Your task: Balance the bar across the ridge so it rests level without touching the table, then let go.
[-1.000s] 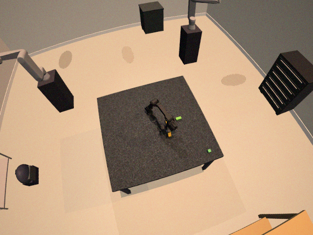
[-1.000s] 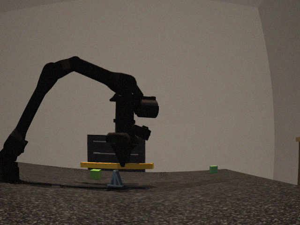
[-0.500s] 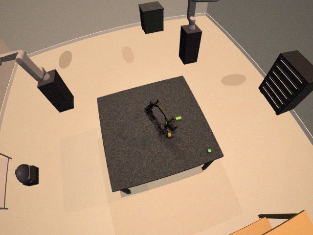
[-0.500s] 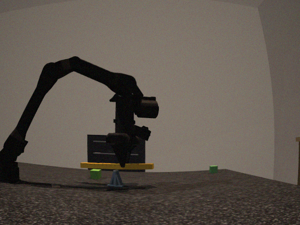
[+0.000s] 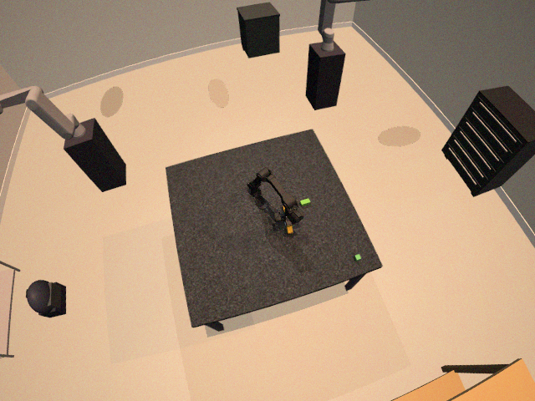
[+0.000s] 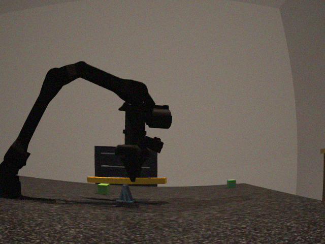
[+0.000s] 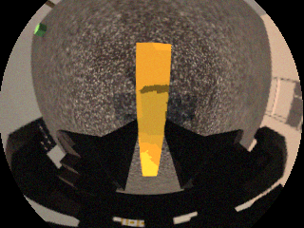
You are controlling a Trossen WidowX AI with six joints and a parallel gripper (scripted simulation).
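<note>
The yellow bar is 3 cm behind my gripper tip. The rest, counted from my gripper tip: green cube 38 cm ahead, 36 cm to the left, 5 cm below.
</note>
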